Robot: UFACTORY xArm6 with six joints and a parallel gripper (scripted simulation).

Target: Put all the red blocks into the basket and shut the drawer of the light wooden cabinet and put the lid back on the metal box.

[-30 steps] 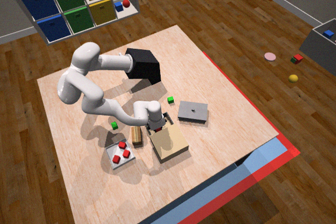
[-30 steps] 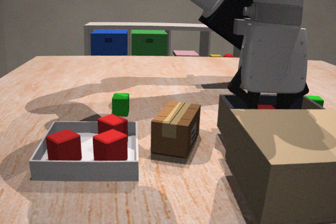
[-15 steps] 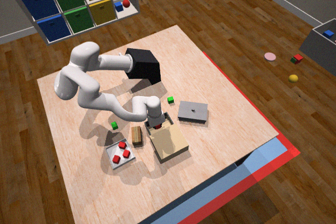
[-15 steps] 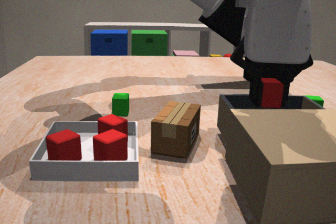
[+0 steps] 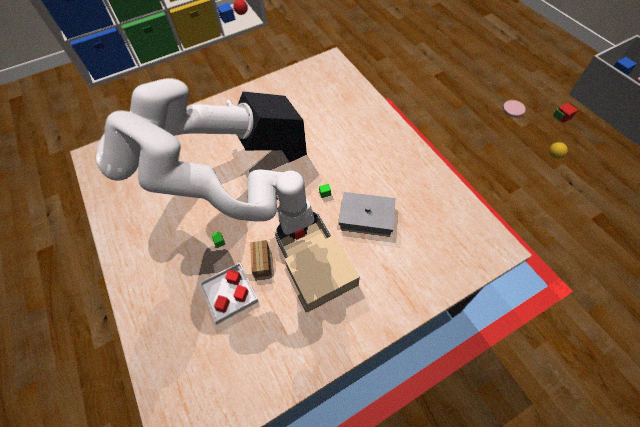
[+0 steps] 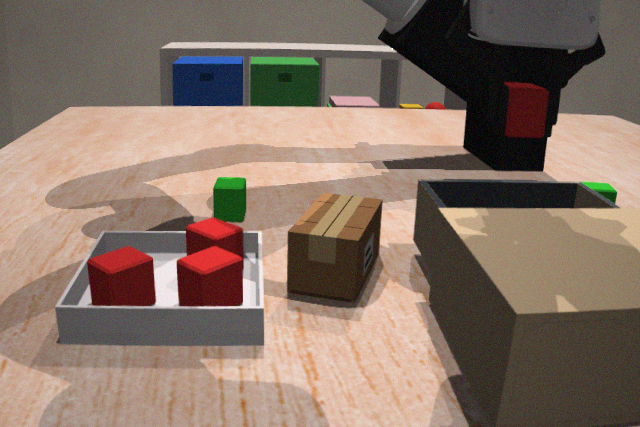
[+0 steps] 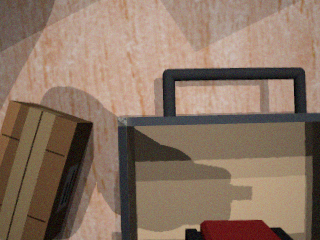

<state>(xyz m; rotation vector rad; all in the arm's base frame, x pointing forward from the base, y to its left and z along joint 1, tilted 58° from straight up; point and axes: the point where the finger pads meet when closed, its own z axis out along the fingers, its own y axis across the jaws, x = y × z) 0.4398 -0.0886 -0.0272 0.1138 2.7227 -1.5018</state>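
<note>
Now: hand 1 cm short of the grey basket, 28 cm to the left of it and 14 cm above it. The rest, counted from my hand: drawer 1 cm behind, 2 cm to the left, 12 cm below; then light wooden cabinet 6 cm ahead, 2 cm to the left, 12 cm below; then cardboard box 3 cm behind, 14 cm to the right, 12 cm below.
</note>
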